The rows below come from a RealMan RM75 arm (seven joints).
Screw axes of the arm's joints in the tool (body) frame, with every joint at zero. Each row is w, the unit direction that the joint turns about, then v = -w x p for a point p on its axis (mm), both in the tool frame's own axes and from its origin. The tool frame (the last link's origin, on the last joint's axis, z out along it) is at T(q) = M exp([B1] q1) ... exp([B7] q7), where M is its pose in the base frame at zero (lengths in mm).
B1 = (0, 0, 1, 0.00, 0.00, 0.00)
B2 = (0, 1, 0, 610.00, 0.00, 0.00)
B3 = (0, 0, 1, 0.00, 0.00, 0.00)
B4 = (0, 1, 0, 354.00, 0.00, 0.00)
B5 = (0, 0, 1, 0.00, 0.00, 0.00)
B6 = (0, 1, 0, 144.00, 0.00, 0.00)
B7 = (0, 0, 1, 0.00, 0.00, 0.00)
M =
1 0 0 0.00
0 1 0 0.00
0 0 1 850.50
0 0 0 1
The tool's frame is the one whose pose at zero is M.
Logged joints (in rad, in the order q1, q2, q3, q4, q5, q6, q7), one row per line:
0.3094 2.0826 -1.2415 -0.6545 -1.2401 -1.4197 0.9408
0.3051 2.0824 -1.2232 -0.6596 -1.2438 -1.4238 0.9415
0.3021 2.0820 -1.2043 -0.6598 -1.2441 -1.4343 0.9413
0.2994 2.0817 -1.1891 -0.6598 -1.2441 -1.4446 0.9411
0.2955 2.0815 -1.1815 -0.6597 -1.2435 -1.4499 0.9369
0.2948 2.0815 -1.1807 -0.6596 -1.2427 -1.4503 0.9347
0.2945 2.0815 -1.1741 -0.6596 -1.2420 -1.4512 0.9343
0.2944 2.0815 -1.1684 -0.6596 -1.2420 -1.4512 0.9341
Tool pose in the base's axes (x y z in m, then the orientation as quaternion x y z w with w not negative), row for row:
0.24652 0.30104 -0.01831 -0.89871 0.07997 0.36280 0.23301
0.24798 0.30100 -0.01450 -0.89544 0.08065 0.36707 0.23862
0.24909 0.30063 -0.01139 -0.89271 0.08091 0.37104 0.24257
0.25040 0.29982 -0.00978 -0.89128 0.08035 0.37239 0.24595
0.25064 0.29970 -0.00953 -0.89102 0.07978 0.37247 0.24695
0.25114 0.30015 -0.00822 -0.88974 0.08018 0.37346 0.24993
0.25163 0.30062 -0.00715 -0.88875 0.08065 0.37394 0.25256
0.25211 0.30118 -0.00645 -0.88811 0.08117 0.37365 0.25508
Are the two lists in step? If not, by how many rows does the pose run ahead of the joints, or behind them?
The pose runs 1 row ahead of the joints: the pose in row i belongs to the joints in row i + 1.
